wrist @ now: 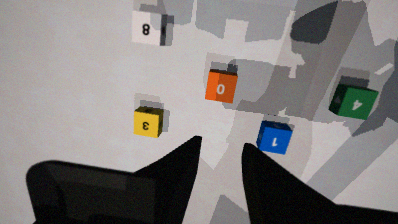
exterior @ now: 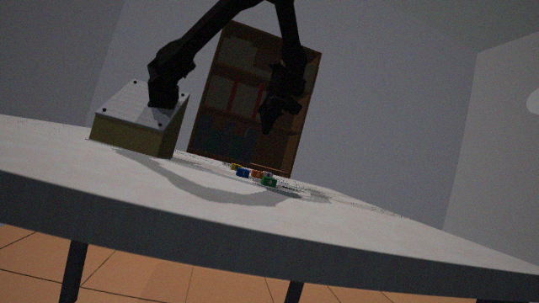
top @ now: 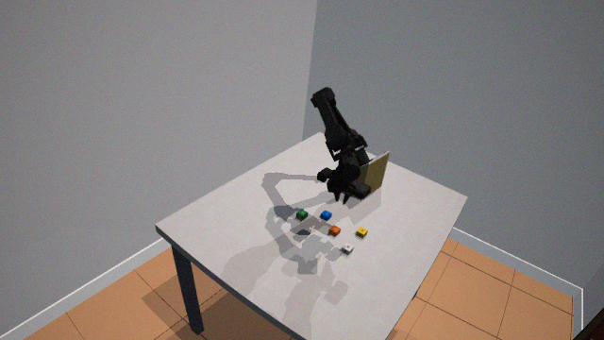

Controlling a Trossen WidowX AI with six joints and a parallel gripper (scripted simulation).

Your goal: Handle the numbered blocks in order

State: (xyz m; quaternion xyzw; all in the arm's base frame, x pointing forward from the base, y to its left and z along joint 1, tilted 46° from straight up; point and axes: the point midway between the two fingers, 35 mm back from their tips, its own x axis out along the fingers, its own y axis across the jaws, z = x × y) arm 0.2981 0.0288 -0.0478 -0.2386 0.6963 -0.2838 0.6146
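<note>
My gripper tip is 1 cm short of the green block, 14 cm to the left of it and 12 cm above it. From my gripper tip the other things lie so: blue block: 5 cm behind, 7 cm to the right, 12 cm below; then yellow block: 5 cm behind, 9 cm to the left, 12 cm below; then orange block: 1 cm ahead, 12 cm below.
</note>
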